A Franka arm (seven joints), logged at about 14 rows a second.
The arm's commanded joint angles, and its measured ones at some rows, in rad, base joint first. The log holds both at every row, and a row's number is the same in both.
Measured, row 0:
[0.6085 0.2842 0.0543 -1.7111 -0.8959 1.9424 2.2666]
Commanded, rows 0 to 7:
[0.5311 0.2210 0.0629 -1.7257 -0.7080 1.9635 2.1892]
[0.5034 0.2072 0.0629 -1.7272 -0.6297 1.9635 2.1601]
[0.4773 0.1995 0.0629 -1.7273 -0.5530 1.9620 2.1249]
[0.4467 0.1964 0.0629 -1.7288 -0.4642 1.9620 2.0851]
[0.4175 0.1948 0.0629 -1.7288 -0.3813 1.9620 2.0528]
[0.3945 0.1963 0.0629 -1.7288 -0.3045 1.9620 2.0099]
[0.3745 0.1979 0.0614 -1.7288 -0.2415 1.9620 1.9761]
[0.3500 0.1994 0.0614 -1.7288 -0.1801 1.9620 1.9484]
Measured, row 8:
[0.3950 0.2153 0.0515 -1.7138 -0.2769 1.9445 2.0057]
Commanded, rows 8 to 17:
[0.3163 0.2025 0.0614 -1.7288 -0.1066 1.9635 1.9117]
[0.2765 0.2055 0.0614 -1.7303 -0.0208 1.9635 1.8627]
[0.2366 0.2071 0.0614 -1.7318 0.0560 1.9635 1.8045]
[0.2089 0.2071 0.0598 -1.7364 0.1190 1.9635 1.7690]
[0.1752 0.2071 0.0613 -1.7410 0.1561 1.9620 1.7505]
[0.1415 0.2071 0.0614 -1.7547 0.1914 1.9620 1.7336]
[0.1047 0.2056 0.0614 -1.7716 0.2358 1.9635 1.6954]
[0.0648 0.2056 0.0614 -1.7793 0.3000 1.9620 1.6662]
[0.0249 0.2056 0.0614 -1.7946 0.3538 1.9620 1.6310]
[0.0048 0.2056 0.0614 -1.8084 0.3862 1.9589 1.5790]
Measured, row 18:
[0.0605 0.2211 0.0467 -1.7701 0.3090 1.9447 1.6560]
